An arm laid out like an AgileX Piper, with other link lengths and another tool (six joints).
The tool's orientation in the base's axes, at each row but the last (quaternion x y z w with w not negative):
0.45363, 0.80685, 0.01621, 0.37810
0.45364, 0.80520, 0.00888, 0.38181
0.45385, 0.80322, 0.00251, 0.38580
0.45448, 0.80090, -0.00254, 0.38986
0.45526, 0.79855, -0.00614, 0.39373
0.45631, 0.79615, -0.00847, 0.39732
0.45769, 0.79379, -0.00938, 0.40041
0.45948, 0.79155, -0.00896, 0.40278
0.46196, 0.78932, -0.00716, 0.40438
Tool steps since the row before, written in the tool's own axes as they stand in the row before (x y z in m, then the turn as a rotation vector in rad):
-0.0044, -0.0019, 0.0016, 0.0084, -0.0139, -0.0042
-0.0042, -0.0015, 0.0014, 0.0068, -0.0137, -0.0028
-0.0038, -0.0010, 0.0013, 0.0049, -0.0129, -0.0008
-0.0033, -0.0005, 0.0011, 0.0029, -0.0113, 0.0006
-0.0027, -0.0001, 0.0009, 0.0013, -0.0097, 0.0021
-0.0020, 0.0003, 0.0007, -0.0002, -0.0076, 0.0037
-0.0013, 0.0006, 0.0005, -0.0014, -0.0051, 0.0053
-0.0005, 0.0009, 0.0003, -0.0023, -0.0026, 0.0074
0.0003, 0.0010, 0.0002, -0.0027, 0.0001, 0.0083
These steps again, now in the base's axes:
0.0010, -0.0049, 0.0008, -0.0152, -0.0006, -0.0071
0.0010, -0.0044, 0.0010, -0.0137, -0.0021, -0.0071
0.0012, -0.0038, 0.0011, -0.0113, -0.0037, -0.0070
0.0013, -0.0031, 0.0011, -0.0087, -0.0047, -0.0062
0.0012, -0.0023, 0.0011, -0.0061, -0.0055, -0.0057
0.0012, -0.0015, 0.0009, -0.0032, -0.0060, -0.0051
0.0011, -0.0008, 0.0007, -0.0001, -0.0060, -0.0045
0.0010, 0.0000, 0.0004, 0.0033, -0.0060, -0.0044
0.0008, 0.0007, 0.0000, 0.0060, -0.0051, -0.0038

